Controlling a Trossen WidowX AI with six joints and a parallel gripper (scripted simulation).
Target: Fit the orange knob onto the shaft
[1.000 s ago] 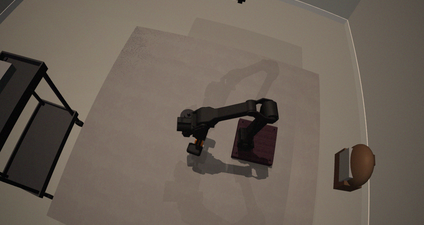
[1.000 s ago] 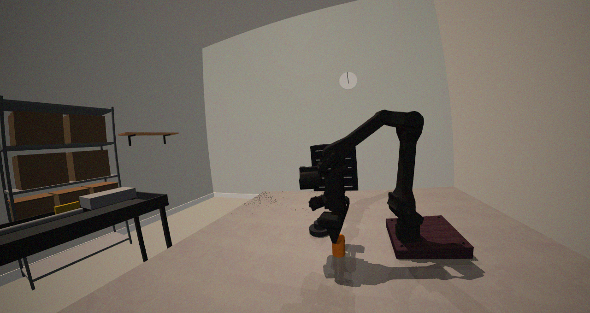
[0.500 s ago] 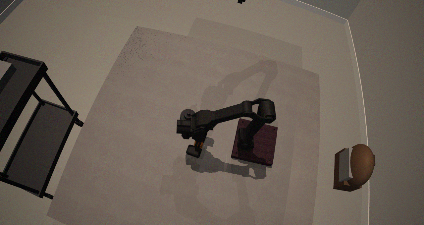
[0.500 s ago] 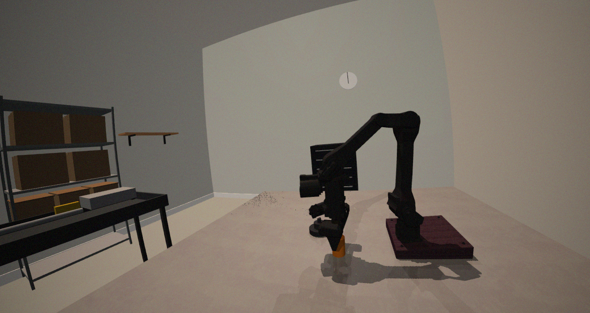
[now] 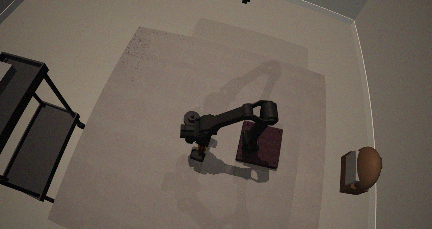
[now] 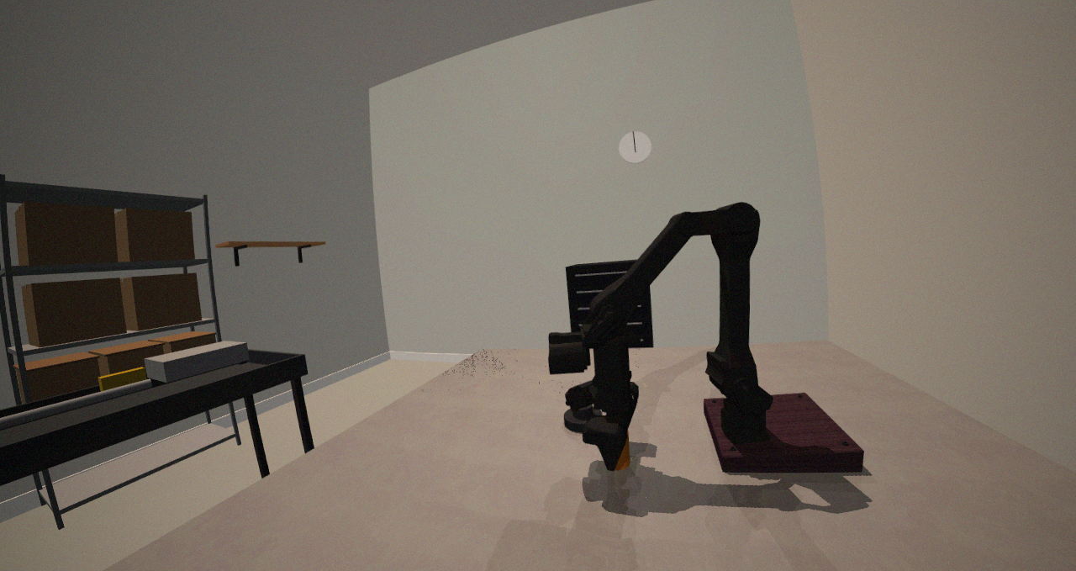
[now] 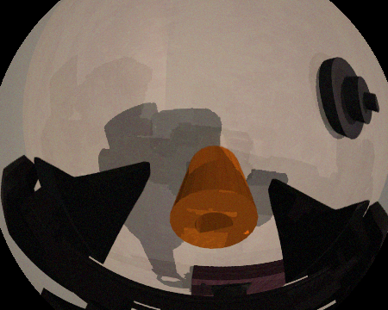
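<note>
Now: gripper tip 60 mm short of the dark pedestal, 150 mm to the left of it and 10 mm below it. The rest, counted from my gripper tip: orange knob: 10 mm above.
</note>
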